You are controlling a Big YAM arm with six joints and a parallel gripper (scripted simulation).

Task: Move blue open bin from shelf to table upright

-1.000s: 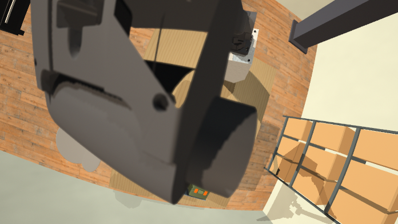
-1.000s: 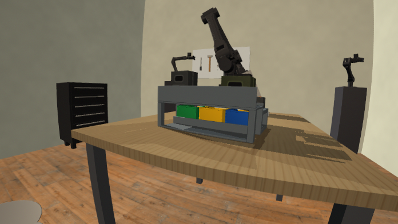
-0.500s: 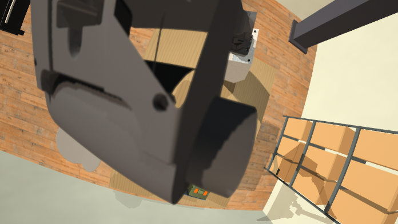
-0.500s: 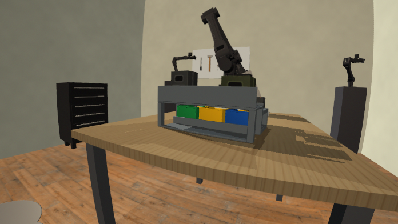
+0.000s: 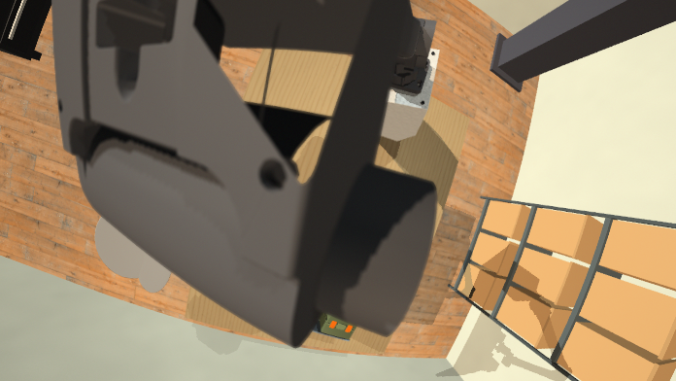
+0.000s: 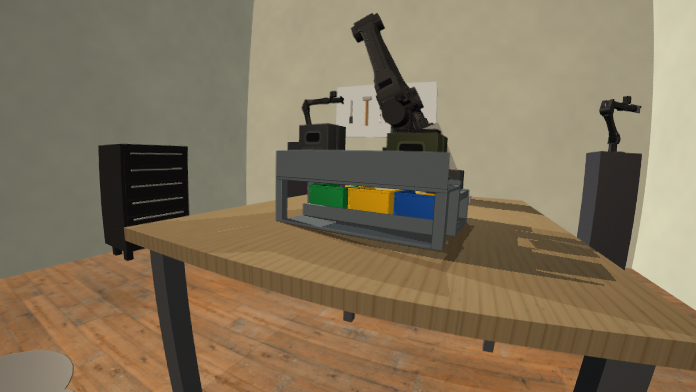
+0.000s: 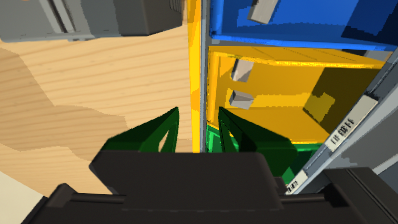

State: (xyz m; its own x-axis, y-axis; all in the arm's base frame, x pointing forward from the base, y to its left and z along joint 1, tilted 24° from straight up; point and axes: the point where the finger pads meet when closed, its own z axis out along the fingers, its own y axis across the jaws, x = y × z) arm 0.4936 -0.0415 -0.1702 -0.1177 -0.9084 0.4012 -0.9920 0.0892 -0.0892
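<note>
Now: hand 3 cm above the yellow rod. Also, from my hand: grey case: 12 cm to the left, 4 cm behind, 2 cm below; then yellow bin: 10 cm ahead, 5 cm below, 1 cm to the right; then blue open bin: 11 cm ahead, 10 cm to the left, 5 cm below.
</note>
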